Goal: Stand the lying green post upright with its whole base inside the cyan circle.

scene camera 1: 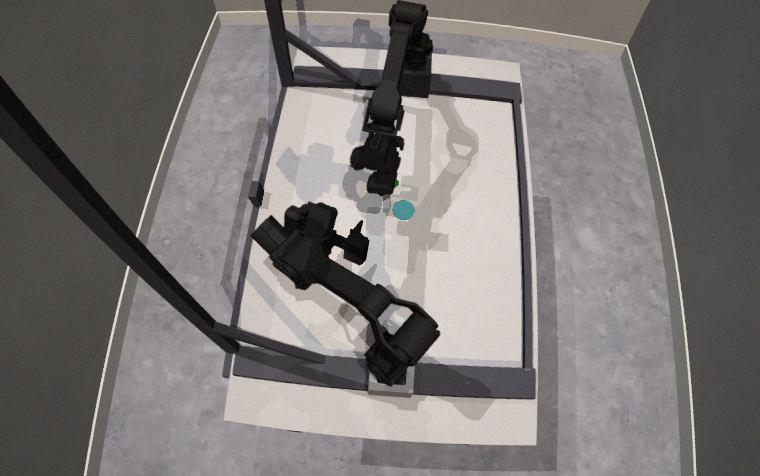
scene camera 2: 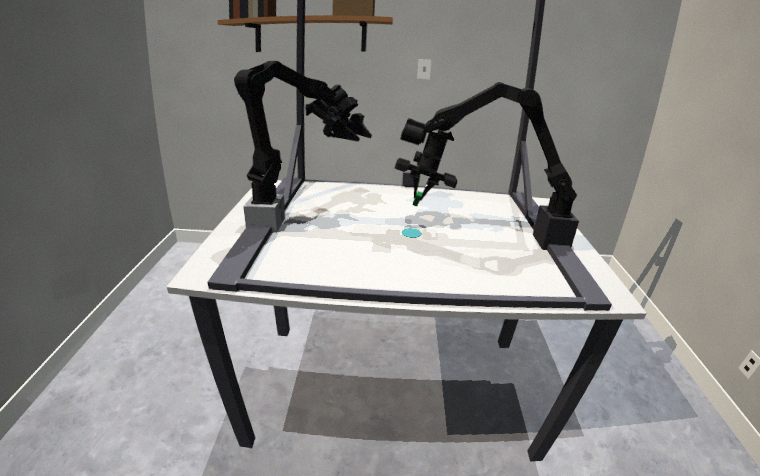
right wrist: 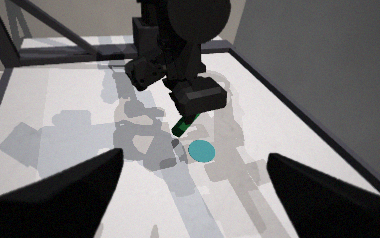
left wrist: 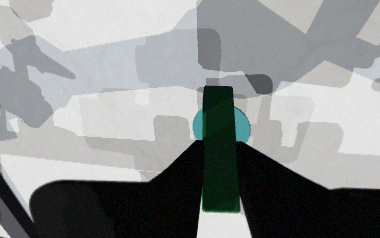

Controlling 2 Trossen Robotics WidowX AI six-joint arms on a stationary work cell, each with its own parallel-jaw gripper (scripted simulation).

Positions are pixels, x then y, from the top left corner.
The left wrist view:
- left gripper: 217,148
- green post: 220,194
